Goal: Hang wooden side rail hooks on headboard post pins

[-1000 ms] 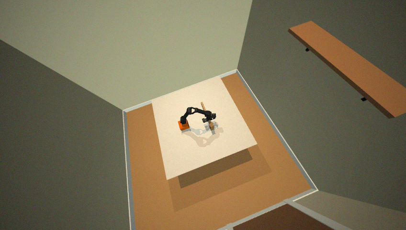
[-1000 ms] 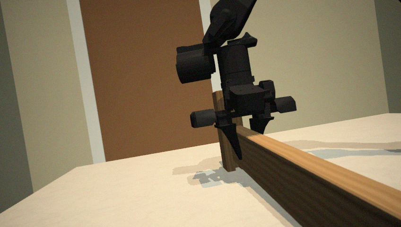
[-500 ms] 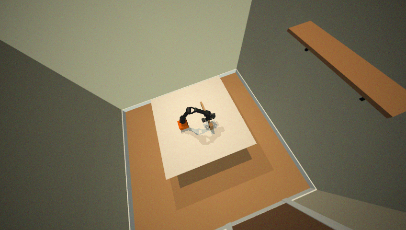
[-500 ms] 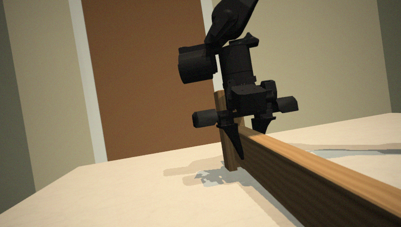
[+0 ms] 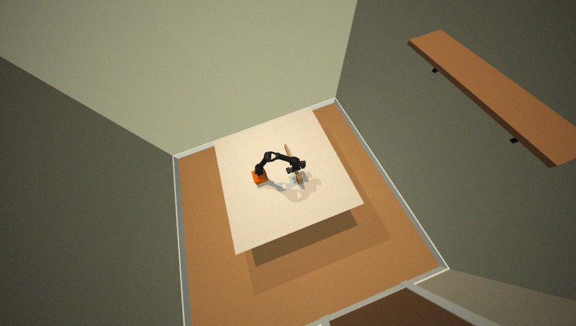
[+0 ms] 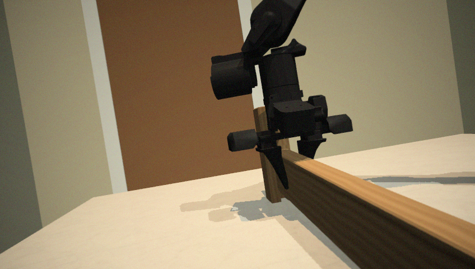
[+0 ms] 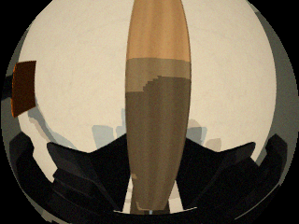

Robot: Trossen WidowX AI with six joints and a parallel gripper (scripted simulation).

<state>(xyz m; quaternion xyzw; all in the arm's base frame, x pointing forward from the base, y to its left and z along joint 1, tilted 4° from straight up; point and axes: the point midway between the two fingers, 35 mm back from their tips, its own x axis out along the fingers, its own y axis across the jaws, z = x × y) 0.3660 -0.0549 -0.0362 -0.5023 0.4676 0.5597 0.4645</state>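
Right now my gripper tip is 11 cm to the left of the wooden headboard post, 4 cm below it and 1 cm short of it.
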